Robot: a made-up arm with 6 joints. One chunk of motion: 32 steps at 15 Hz.
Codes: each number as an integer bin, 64 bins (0 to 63) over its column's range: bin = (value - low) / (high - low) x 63, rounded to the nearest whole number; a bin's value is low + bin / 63 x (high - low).
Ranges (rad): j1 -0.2..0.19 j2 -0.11..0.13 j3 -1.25..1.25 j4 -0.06..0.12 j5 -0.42..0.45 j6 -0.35..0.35
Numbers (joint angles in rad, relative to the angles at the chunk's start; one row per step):
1: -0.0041 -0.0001 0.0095 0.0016 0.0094 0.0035
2: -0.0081 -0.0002 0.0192 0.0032 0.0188 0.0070
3: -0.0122 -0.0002 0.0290 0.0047 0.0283 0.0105
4: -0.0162 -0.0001 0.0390 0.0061 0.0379 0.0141
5: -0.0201 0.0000 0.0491 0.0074 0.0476 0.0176
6: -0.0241 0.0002 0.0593 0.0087 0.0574 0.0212
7: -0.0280 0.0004 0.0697 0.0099 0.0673 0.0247
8: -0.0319 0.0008 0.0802 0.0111 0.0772 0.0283
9: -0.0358 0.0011 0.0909 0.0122 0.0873 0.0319
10: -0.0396 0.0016 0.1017 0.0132 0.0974 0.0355
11: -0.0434 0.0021 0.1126 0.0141 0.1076 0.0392
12: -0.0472 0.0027 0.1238 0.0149 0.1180 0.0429
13: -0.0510 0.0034 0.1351 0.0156 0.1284 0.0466
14: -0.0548 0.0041 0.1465 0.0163 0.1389 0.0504
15: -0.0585 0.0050 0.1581 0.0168 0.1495 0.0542
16: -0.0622 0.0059 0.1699 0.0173 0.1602 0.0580
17: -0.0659 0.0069 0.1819 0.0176 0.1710 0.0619
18: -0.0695 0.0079 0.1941 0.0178 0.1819 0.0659
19: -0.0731 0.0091 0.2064 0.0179 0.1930 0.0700
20: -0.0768 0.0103 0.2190 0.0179 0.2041 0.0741
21: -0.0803 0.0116 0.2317 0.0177 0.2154 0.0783
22: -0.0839 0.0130 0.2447 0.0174 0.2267 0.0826
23: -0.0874 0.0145 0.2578 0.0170 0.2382 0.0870
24: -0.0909 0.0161 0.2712 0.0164 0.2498 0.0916
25: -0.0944 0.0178 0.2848 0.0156 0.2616 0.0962
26: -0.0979 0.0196 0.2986 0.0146 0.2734 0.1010
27: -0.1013 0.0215 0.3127 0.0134 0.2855 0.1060
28: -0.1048 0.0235 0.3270 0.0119 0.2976 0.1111
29: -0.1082 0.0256 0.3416 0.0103 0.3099 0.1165
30: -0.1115 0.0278 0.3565 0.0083 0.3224 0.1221
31: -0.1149 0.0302 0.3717 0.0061 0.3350 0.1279
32: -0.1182 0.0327 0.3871 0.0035 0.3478 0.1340
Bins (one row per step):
1: 32 29 32 22 31 32
2: 31 29 32 22 32 32
3: 30 29 32 23 32 32
4: 30 29 32 23 33 33
5: 29 29 33 24 34 33
6: 28 29 33 24 35 33
7: 28 29 33 24 35 34
8: 27 29 34 25 36 34
9: 27 29 34 25 37 34
10: 26 29 34 26 37 35
11: 25 29 34 26 38 35
12: 25 30 35 26 39 35
13: 24 30 35 26 40 36
14: 23 30 35 27 40 36
15: 23 30 35 27 41 36
16: 22 30 36 27 42 37
17: 22 31 36 27 43 37
18: 21 31 36 27 44 37
19: 20 31 37 27 44 38
20: 20 32 37 27 45 38
21: 19 32 37 27 46 39
22: 19 32 38 27 47 39
23: 18 33 38 27 48 39
24: 18 33 38 27 49 40
25: 17 34 39 26 49 40
26: 16 34 39 26 50 41
27: 16 35 39 26 51 41
28: 15 35 40 25 52 41
29: 15 36 40 25 53 42
30: 14 36 40 24 54 42
31: 14 37 41 23 55 43
32: 13 37 41 22 56 44

